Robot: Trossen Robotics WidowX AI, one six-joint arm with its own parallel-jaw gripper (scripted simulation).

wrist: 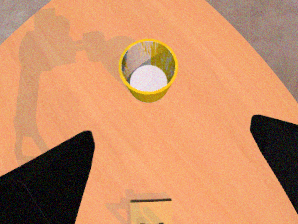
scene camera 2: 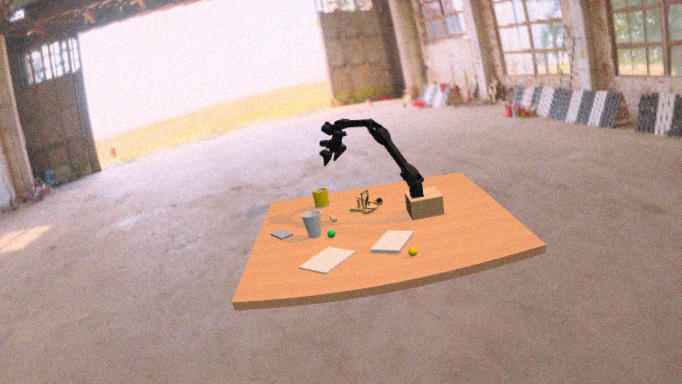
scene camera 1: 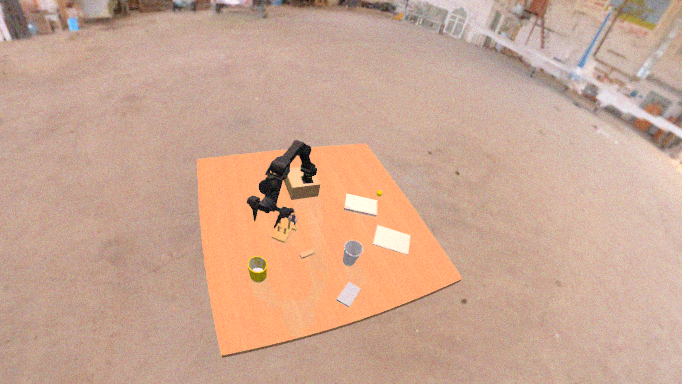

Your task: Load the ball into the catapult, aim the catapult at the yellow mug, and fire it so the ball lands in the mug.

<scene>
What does the gripper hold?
Nothing.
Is the gripper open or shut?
Open.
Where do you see a yellow mug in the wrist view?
At 148,67
</scene>
